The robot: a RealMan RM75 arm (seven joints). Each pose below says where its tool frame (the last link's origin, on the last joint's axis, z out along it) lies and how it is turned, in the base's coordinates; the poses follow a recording.
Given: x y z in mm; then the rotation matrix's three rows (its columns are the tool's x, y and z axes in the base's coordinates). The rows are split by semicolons.
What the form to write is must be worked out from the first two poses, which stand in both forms.
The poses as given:
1: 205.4 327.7 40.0; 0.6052 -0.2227 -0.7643; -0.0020 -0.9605 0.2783; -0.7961 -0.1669 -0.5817
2: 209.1 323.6 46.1; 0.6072 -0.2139 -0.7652; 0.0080 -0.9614 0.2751; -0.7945 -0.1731 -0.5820
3: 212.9 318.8 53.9; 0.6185 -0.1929 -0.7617; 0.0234 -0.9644 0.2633; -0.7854 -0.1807 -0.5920
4: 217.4 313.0 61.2; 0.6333 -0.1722 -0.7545; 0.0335 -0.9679 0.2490; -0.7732 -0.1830 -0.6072
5: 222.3 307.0 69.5; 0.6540 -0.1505 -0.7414; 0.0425 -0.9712 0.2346; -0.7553 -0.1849 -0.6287
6: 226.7 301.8 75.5; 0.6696 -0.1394 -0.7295; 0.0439 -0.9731 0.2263; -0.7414 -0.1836 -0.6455
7: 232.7 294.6 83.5; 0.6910 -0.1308 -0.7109; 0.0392 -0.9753 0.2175; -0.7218 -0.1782 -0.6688
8: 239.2 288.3 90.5; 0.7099 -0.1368 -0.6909; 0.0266 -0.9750 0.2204; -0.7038 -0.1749 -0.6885
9: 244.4 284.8 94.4; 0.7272 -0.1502 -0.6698; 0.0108 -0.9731 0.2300; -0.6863 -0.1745 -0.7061
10: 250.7 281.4 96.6; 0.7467 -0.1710 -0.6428; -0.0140 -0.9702 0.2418; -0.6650 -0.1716 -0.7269
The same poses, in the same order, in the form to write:
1: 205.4 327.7 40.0 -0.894 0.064 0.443 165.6
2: 209.1 323.6 46.1 -0.895 0.058 0.443 165.5
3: 212.9 318.8 53.9 -0.898 0.048 0.438 165.7
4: 217.4 313.0 61.2 -0.902 0.039 0.430 166.1
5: 222.3 307.0 69.5 -0.908 0.030 0.418 166.6
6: 226.7 301.8 75.5 -0.913 0.027 0.408 167.0
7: 232.7 294.6 83.5 -0.919 0.025 0.395 167.6
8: 239.2 288.3 90.5 -0.924 0.030 0.382 167.6
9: 244.4 284.8 94.4 -0.928 0.038 0.370 167.4
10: 250.7 281.4 96.6 -0.934 0.050 0.355 167.2
